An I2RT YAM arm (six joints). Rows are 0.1 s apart.
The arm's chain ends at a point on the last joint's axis. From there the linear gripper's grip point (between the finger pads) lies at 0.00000 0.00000 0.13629 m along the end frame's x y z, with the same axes.
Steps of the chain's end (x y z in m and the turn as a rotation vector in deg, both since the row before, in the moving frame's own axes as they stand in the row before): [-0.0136, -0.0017, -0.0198, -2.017, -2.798, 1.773]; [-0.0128, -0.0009, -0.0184, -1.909, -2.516, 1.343]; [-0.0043, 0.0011, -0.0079, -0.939, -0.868, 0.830]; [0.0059, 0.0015, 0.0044, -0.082, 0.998, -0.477]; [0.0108, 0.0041, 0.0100, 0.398, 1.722, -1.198]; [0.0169, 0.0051, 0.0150, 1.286, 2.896, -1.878]
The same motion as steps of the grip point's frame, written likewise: [-0.0203, 0.0030, -0.0200, -2.017, -2.798, 1.773]; [-0.0188, 0.0036, -0.0186, -1.909, -2.516, 1.343]; [-0.0064, 0.0033, -0.0079, -0.939, -0.868, 0.830]; [0.0083, 0.0017, 0.0044, -0.082, 0.998, -0.477]; [0.0149, 0.0031, 0.0099, 0.398, 1.722, -1.198]; [0.0237, 0.0019, 0.0148, 1.286, 2.896, -1.878]
